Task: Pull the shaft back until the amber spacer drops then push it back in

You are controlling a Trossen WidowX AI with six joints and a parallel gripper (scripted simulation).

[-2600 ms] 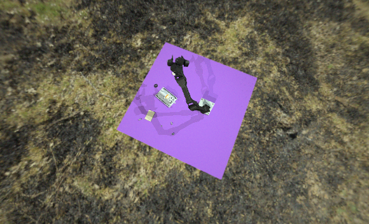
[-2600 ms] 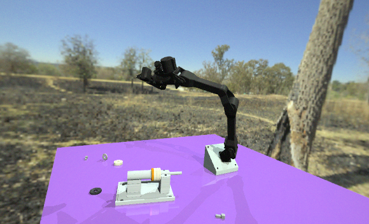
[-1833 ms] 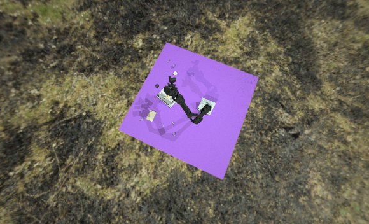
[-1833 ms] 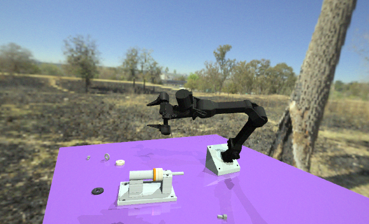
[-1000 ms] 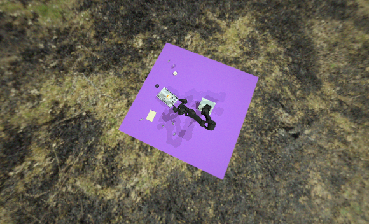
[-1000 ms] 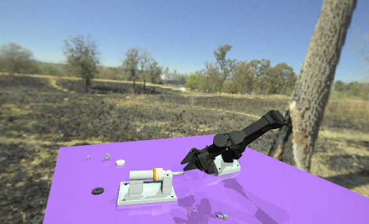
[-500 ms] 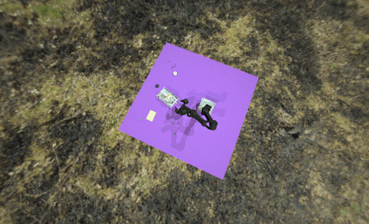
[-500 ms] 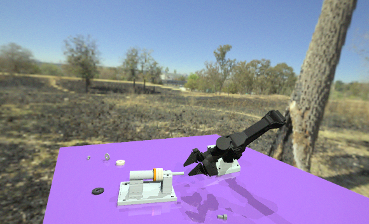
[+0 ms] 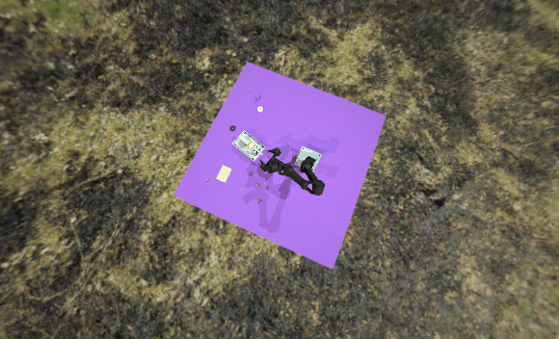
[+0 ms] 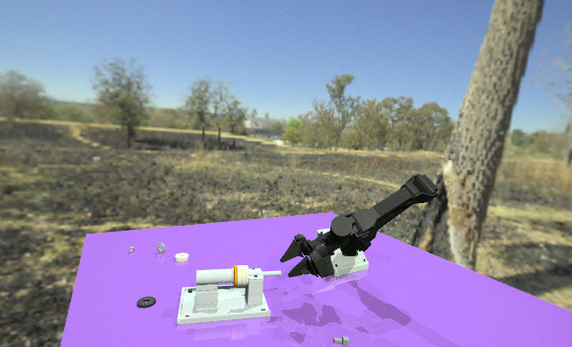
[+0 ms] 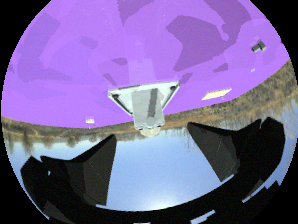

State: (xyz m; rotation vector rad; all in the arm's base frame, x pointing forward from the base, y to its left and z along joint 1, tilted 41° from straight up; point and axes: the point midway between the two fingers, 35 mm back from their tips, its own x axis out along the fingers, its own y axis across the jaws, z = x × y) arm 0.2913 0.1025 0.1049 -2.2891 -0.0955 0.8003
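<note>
Right now the steel shaft is 110 mm ahead of my gripper tip, 20 mm to the right of it and 10 mm below it. From my gripper tip the other things lie so: black ring 360 mm ahead, 90 mm below, 80 mm to the right; then amber spacer 140 mm ahead, 20 mm to the right, 10 mm below; then pale yellow card 270 mm to the left, 200 mm ahead, 90 mm below.
</note>
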